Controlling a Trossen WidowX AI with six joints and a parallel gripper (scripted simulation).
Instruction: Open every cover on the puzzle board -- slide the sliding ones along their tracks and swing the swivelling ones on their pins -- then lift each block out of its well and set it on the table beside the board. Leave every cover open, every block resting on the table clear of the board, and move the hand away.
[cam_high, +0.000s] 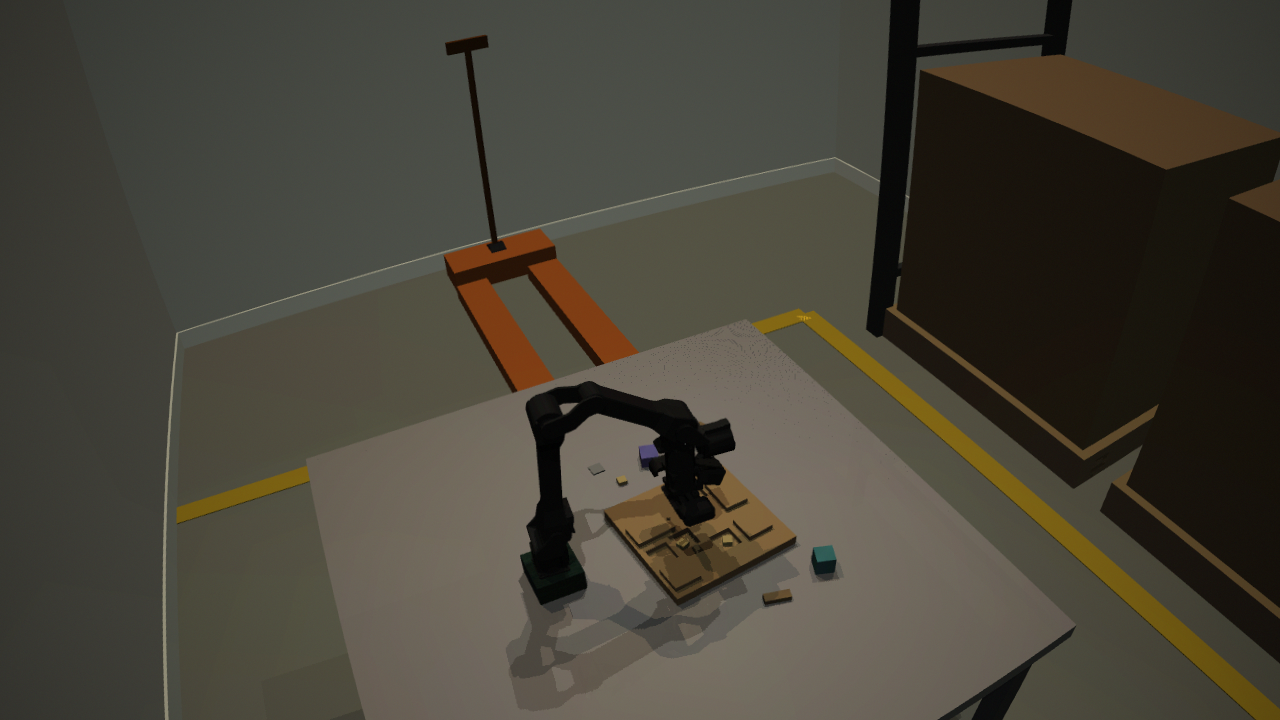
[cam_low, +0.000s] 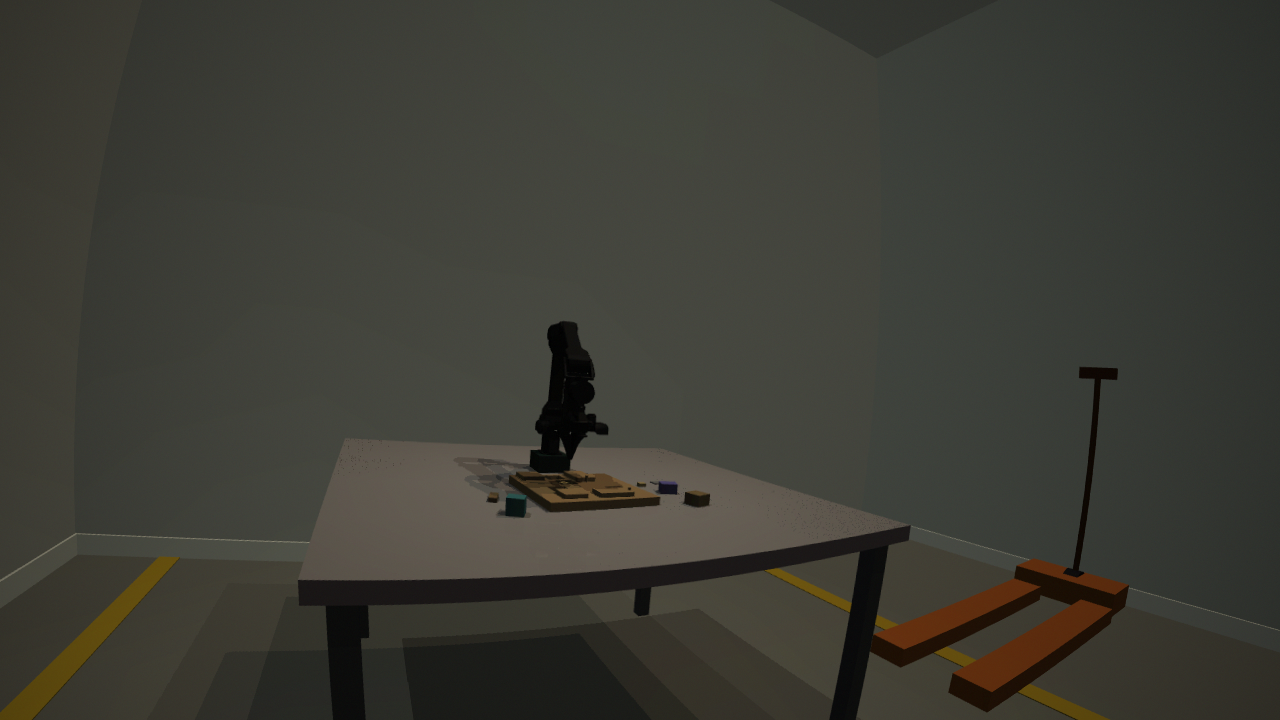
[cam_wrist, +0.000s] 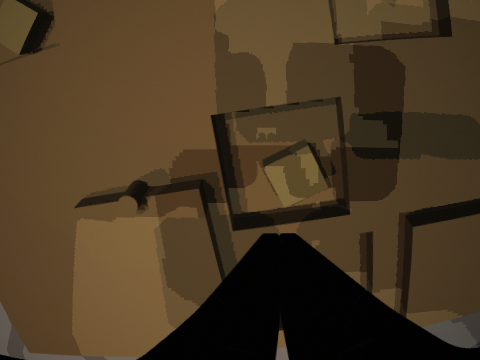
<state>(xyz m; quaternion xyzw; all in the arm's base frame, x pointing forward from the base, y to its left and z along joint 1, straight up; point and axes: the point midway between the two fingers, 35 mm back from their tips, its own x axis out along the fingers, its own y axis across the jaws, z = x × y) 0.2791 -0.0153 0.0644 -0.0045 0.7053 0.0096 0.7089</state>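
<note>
Right now my gripper tip is 60 mm above the wooden puzzle board and 50 mm short of it. From my gripper tip the other things lie so: purple block: 280 mm to the left, 70 mm below, 40 mm ahead; then teal block: 230 mm ahead, 180 mm to the right, 60 mm below; then small flat brown piece: 220 mm to the right, 110 mm ahead, 80 mm below.
</note>
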